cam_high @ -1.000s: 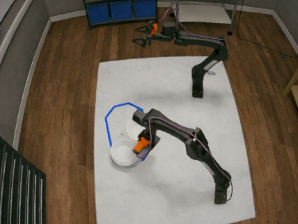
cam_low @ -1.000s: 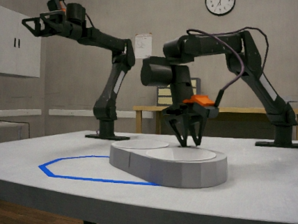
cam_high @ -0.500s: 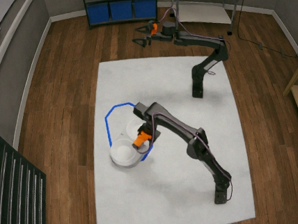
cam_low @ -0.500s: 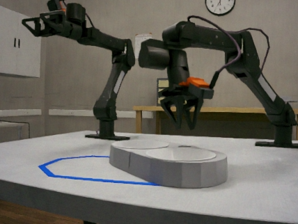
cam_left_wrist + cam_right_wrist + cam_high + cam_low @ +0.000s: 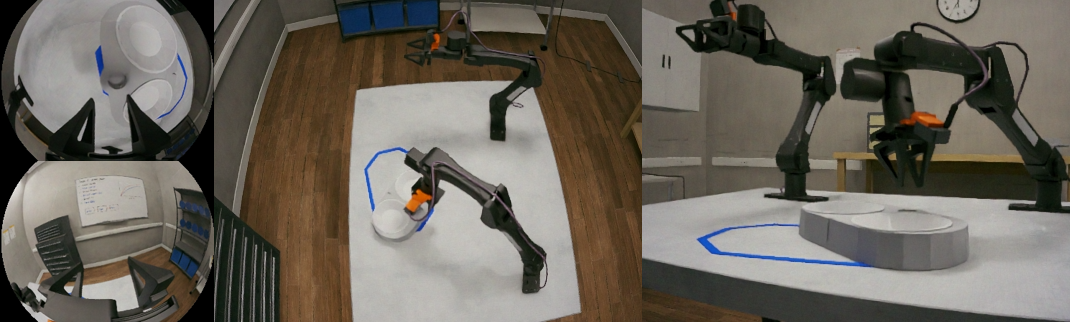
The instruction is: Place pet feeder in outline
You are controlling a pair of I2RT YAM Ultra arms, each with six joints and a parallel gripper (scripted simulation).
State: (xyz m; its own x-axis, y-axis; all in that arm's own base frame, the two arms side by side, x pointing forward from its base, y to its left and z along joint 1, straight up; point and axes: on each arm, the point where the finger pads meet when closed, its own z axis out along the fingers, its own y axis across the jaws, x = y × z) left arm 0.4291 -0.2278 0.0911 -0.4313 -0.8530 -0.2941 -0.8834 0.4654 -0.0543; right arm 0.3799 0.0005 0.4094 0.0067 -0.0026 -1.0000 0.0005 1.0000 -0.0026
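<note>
The grey pet feeder is 60 mm ahead of my left hand, 40 mm to the right of it and 70 mm below it. Also, from my left hand: blue tape outline 90 mm ahead, 120 mm to the right, 90 mm below; steel bowl 130 mm ahead, 10 mm to the left, 60 mm below.
Now: the grey pet feeder 450 mm to the left of my right hand, 390 mm below it and 70 mm ahead of it. The rest, counted from my right hand: blue tape outline (410 mm below, 360 mm to the left, 100 mm ahead); steel bowl (490 mm to the left, 380 mm below, 130 mm ahead).
</note>
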